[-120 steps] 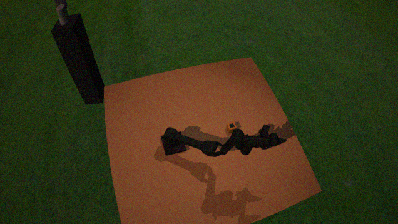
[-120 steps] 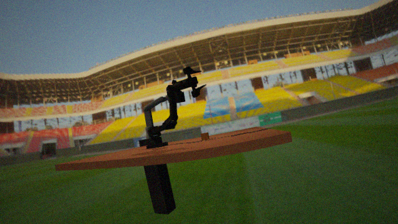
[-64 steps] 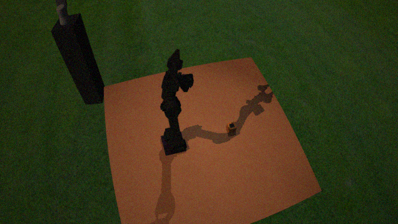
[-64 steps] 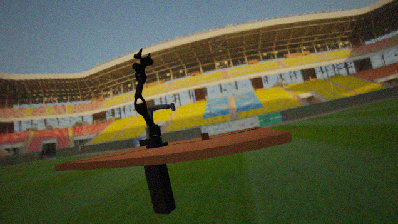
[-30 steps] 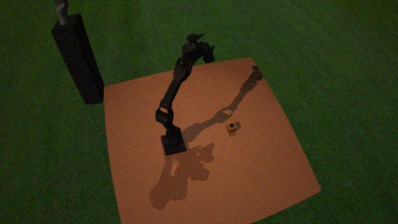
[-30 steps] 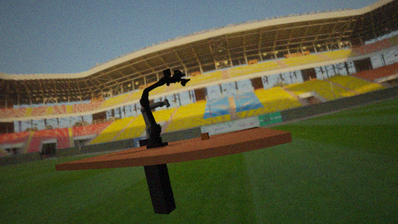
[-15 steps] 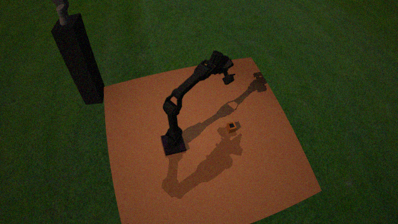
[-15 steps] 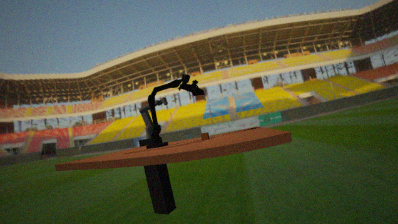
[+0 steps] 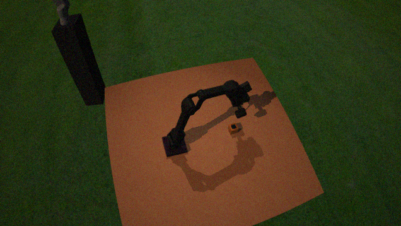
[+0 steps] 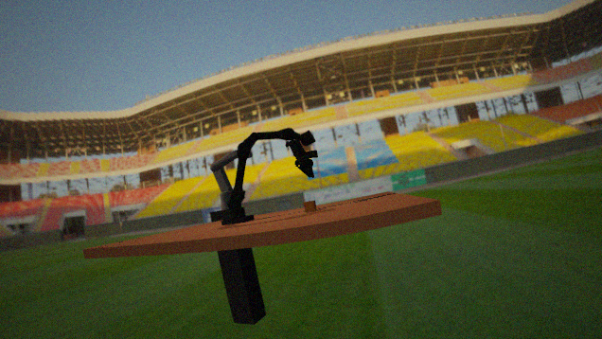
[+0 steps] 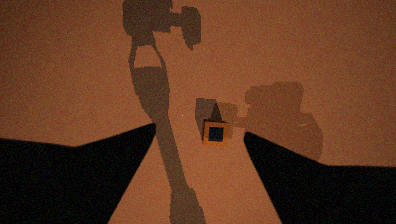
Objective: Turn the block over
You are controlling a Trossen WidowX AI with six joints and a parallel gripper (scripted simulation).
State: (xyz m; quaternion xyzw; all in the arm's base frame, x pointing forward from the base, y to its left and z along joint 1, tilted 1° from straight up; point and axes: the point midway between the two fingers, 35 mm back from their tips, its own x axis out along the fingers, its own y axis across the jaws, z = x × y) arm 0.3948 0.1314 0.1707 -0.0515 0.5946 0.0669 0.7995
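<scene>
Now: gripper tip 2 cm past the block, 5 cm to the left of it and 13 cm above it.
</scene>
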